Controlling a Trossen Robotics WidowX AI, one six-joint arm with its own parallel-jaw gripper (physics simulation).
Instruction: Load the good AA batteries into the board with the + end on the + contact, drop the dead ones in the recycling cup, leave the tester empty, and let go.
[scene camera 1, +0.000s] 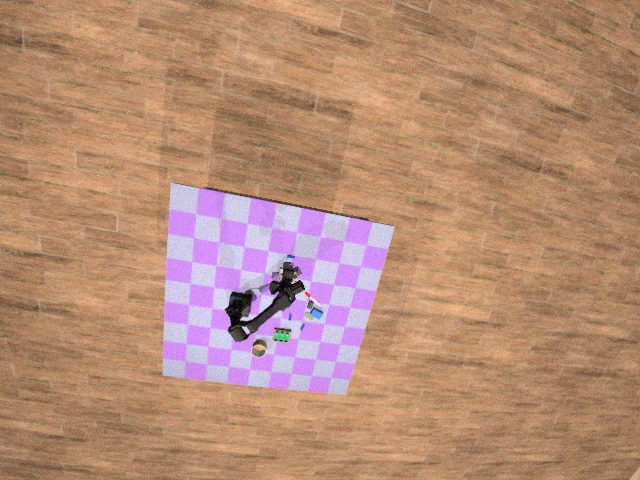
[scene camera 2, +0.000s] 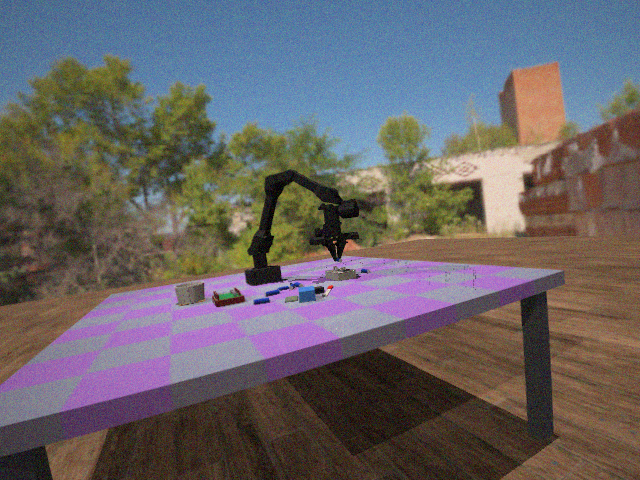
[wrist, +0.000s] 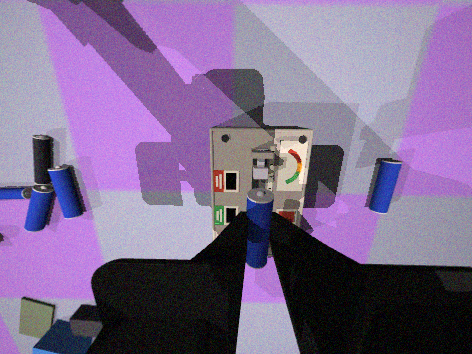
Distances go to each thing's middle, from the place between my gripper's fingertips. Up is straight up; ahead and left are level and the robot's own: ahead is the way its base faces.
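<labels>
There is the battery tester (wrist: 241, 158), and my hand is 40 mm above it. Going by their middles, the tester is the nearest to my hand of the things named here. Counting from my hand, I find the black battery (wrist: 41, 144) 30 mm behind, 190 mm to the right and 60 mm below. The black block (wrist: 86, 321) is 170 mm ahead of my hand and 190 mm to the right of it, and 60 mm below it. Then I consider the green-grey tile (wrist: 36, 317), which is 170 mm ahead of my hand, 270 mm to the right of it and 60 mm below it; going by their middles, the tile is the farthest from my hand of the things named here.
</labels>
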